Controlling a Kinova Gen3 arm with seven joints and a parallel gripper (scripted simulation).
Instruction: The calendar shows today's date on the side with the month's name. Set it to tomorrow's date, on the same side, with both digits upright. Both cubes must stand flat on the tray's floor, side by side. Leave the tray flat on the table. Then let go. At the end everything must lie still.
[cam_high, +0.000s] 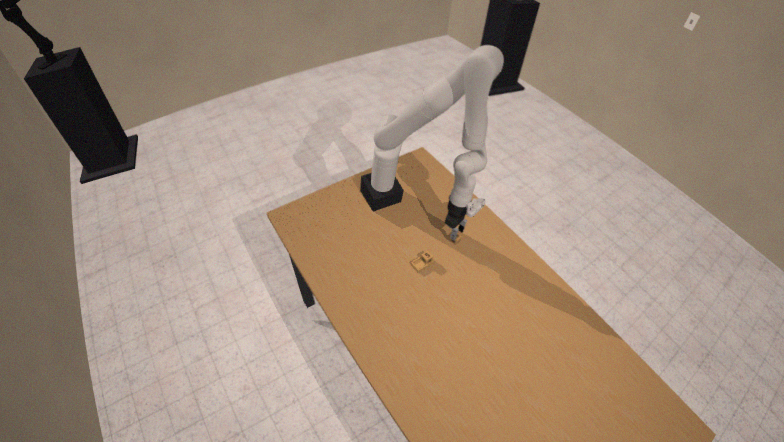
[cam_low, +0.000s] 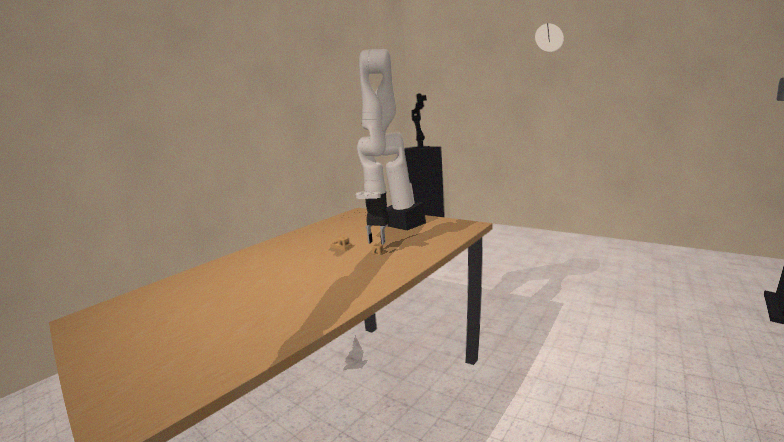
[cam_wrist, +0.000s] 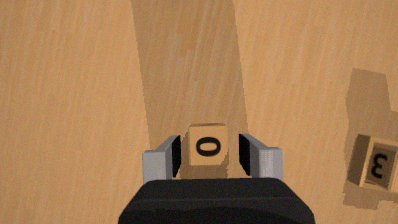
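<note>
Now: the wooden date cube 4 cm below my hand. The rest, counted from my hand: wooden tray (5 cm ahead, 17 cm to the right, 5 cm below).
</note>
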